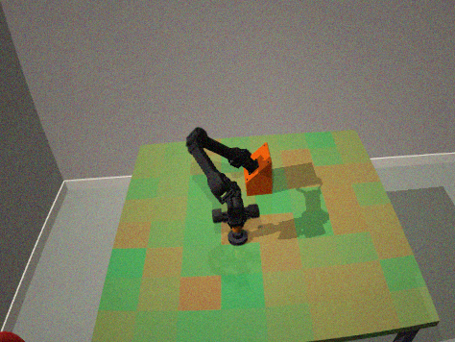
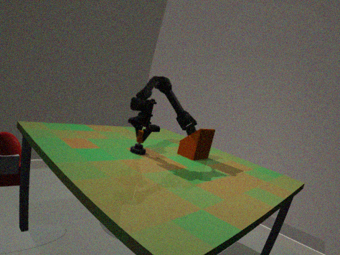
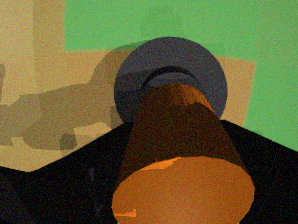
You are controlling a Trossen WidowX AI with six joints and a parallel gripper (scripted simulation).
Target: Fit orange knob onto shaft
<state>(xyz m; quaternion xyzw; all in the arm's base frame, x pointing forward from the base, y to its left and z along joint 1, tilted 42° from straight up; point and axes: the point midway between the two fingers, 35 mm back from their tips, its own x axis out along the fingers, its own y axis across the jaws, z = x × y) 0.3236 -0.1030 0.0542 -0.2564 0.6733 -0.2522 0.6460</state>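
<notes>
Right now my gripper tip is 40 mm above the round pedestal. Round my gripper tip: orange knob 30 mm above.
</notes>
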